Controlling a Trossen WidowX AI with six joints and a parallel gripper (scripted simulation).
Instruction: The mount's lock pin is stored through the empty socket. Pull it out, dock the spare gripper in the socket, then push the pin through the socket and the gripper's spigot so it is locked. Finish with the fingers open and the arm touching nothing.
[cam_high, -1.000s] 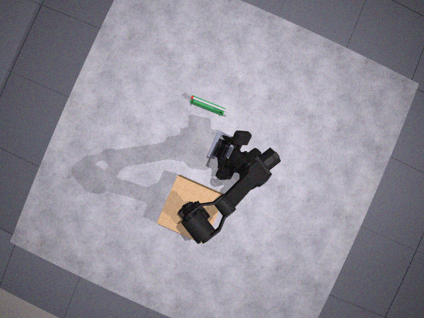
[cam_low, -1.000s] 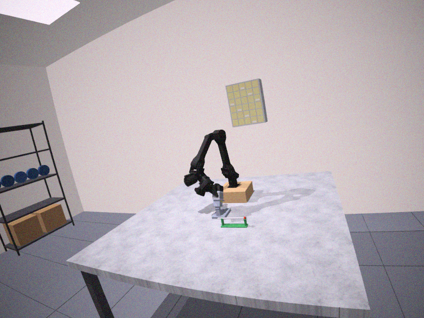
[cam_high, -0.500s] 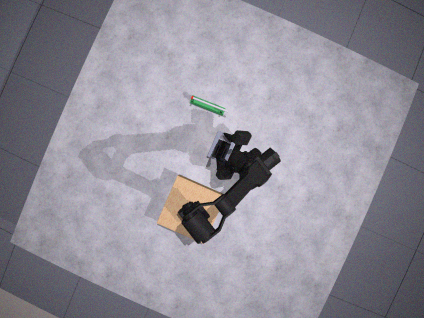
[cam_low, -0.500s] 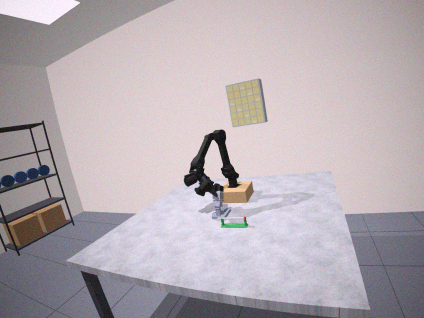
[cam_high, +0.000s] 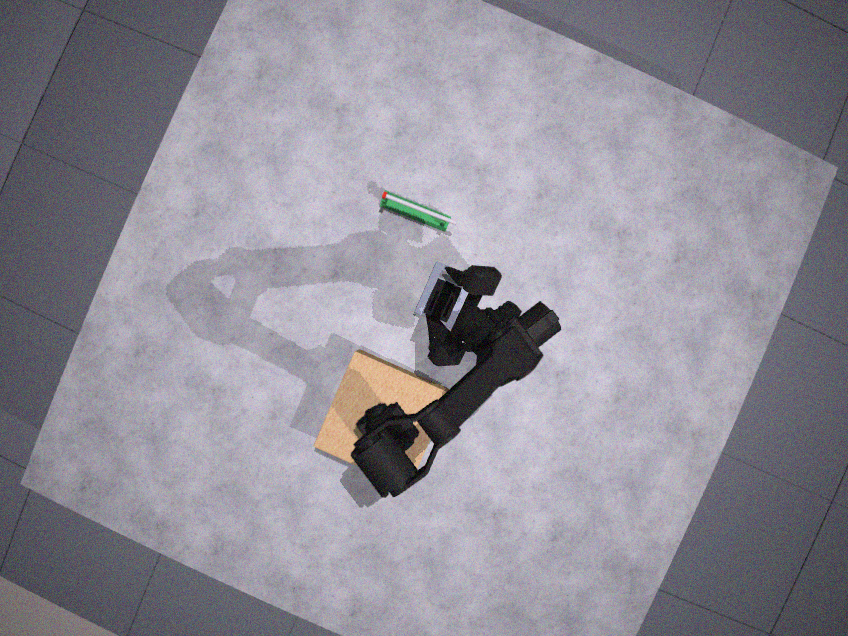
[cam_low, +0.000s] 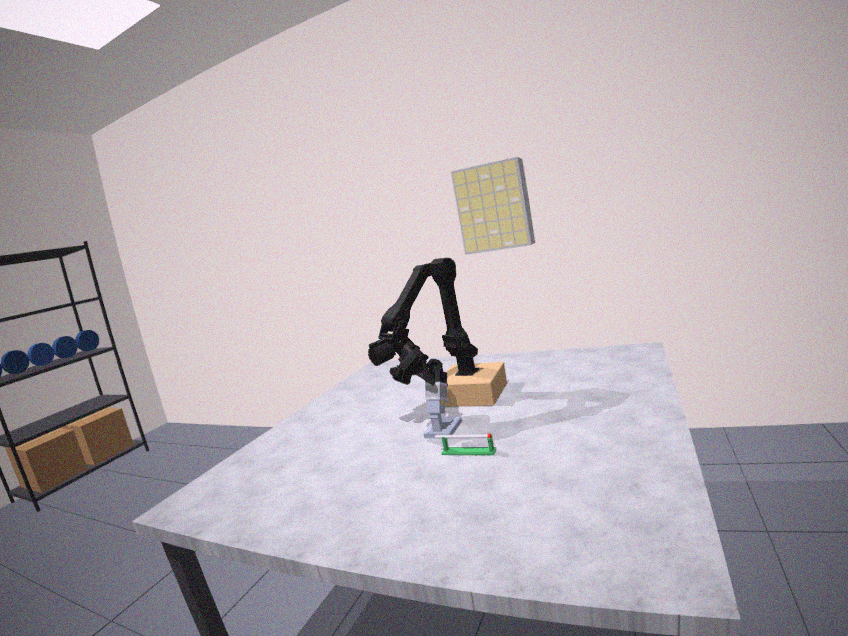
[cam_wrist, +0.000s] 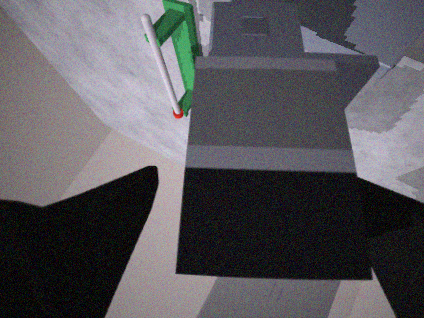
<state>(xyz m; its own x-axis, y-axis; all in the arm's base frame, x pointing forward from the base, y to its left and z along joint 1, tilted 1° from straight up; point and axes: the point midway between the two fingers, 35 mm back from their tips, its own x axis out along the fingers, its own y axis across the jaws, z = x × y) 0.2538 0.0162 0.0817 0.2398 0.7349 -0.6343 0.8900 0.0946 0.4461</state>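
Now: the spare gripper 10 mm to the right of my gripper tip and 10 mm below it. From my gripper tip the other things lie so: green cradle 120 mm to the left, 120 mm ahead, 110 mm below; socket mount 80 mm below, 10 mm to the right, 10 mm ahead.
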